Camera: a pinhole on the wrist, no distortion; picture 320 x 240 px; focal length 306.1 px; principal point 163.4 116.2 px. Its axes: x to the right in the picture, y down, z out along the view. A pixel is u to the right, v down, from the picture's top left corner.
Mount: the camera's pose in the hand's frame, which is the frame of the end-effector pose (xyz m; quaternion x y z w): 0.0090 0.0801 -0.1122 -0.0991 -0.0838 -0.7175 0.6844
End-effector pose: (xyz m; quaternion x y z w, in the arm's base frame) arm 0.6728 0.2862 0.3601 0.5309 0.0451 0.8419 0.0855
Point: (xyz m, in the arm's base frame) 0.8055 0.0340 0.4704
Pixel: 73.2 88.8
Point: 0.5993 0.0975 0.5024
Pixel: outside the picture
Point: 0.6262 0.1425 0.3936
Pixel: 23.5 139.9
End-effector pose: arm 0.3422 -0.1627 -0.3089 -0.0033 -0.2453 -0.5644 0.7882
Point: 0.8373 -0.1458 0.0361
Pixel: outside the picture
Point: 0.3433 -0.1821 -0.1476
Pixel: 297.9 208.5
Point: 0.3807 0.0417 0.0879
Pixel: 162.9 92.3
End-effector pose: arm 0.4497 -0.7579 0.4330 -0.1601 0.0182 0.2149 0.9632
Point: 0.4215 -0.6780 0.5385
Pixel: 290.7 95.5
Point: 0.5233 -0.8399 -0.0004
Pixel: behind the camera
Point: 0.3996 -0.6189 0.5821
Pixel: 229.1 96.8
